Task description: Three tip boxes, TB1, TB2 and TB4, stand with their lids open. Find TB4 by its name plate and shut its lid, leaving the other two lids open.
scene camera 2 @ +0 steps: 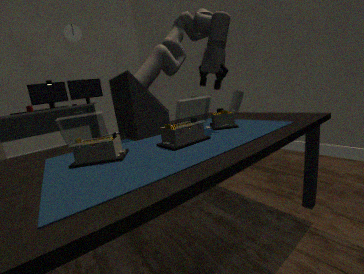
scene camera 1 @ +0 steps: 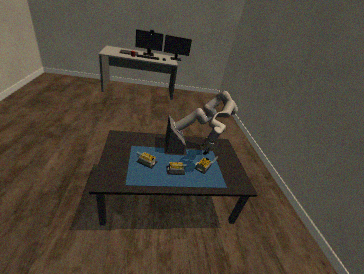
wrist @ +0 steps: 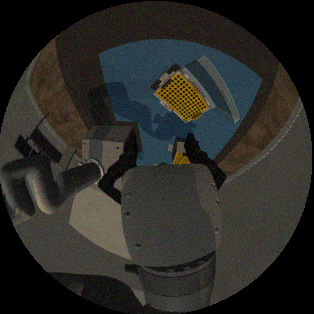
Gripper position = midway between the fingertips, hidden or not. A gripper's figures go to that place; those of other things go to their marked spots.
Scene:
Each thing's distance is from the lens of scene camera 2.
my gripper [scene camera 2: 209,87]: 0.84 m
tip box [scene camera 2: 172,139]: 0.57 m

